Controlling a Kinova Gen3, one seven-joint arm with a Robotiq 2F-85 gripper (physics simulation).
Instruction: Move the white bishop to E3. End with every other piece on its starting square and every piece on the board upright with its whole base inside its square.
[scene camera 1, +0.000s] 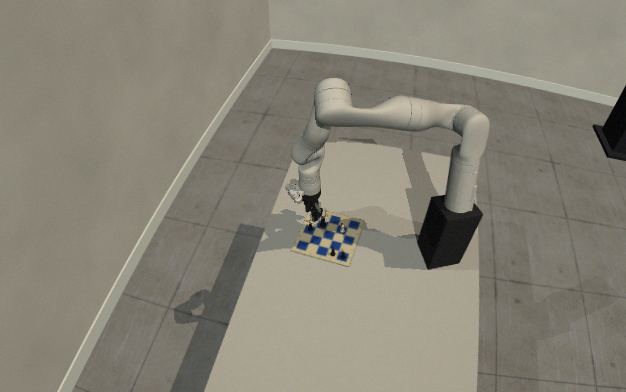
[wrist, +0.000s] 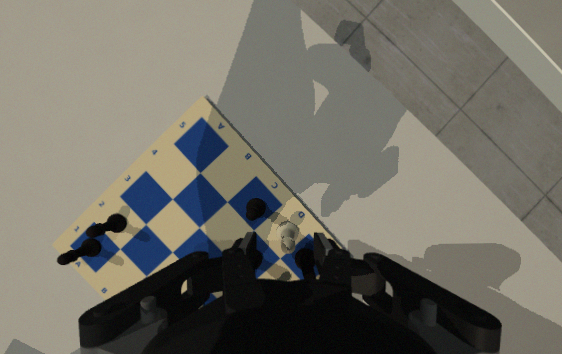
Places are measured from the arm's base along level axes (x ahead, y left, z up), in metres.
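Pixels of known places: gripper, fingertip midpoint: (scene camera 1: 311, 215) (wrist: 285, 244); arm's base at its link origin: (scene camera 1: 457, 204).
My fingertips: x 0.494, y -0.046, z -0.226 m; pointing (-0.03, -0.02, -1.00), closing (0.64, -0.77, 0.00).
Note:
Ahead of a thing's pixels: the offset from my fingertips to its top centre. "spot": to the spot under its first point.
My gripper (scene camera 1: 315, 219) (wrist: 285, 244) is partly open and empty, with its fingers pointing down at the board's far-left part. In the wrist view a white piece {0.001 m back, 0.004 m right, 0.006 m up} (wrist: 288, 232) stands upright on D5 and appears between the fingertips. In the scene view one white piece {0.121 m back, 0.018 m left, 0.006 m down} (scene camera 1: 342, 228) stands on D2, and another light piece {0.051 m back, 0.034 m right, 0.006 m down} (scene camera 1: 325, 214) shows beside the gripper, near E4. Which is the bishop is too small to tell. The blue square E3 {spot: 0.084 m back, 0.024 m right, 0.037 m down} (scene camera 1: 334, 220) shows no piece. The board {spot: 0.028 m ahead, 0.140 m left, 0.037 m down} (scene camera 1: 296, 250) (wrist: 205, 102) is partly hidden by the gripper.
Black pieces stand on C5 {0.001 m back, 0.035 m left, 0.006 m down} (scene camera 1: 310, 227) (wrist: 256, 208) and D4 {0.044 m back, 0.006 m left, 0.004 m down} (scene camera 1: 323, 223) (wrist: 256, 259), close to the fingers. Another black piece {0.010 m back, 0.036 m right, 0.002 m up} (wrist: 304, 258) stands by the right finger, near E5. Two more stand on A1 {0.142 m back, 0.136 m left, 0.006 m down} (scene camera 1: 343, 255) (wrist: 91, 247) and A2 {0.104 m back, 0.131 m left, 0.006 m down} (scene camera 1: 332, 252) (wrist: 117, 223).

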